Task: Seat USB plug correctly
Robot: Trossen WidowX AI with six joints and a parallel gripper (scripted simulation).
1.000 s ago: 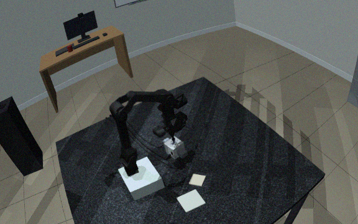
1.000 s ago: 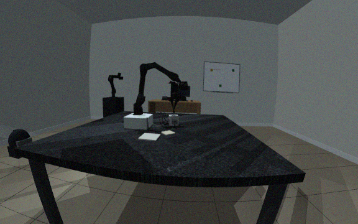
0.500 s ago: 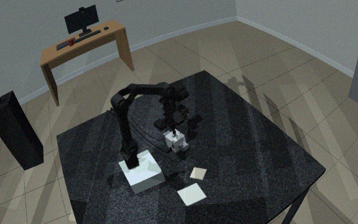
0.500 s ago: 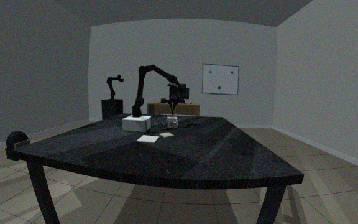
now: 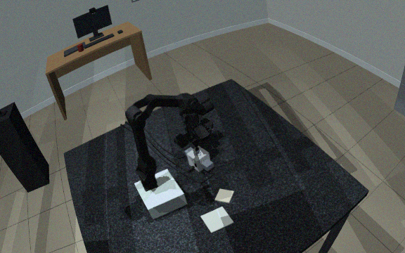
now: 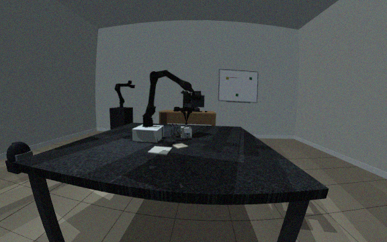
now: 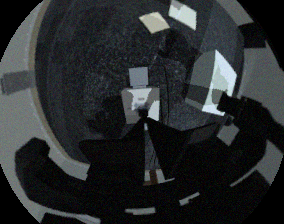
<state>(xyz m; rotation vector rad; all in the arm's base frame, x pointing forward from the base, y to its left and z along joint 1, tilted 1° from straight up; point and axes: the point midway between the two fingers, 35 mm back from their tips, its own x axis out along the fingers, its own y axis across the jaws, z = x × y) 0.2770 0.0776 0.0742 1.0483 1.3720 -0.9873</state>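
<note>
The dark USB plug lies 2 cm below my gripper tip. Also, from my gripper tip: yellowish note: 25 cm to the right, 12 cm below, 1 cm ahead.
</note>
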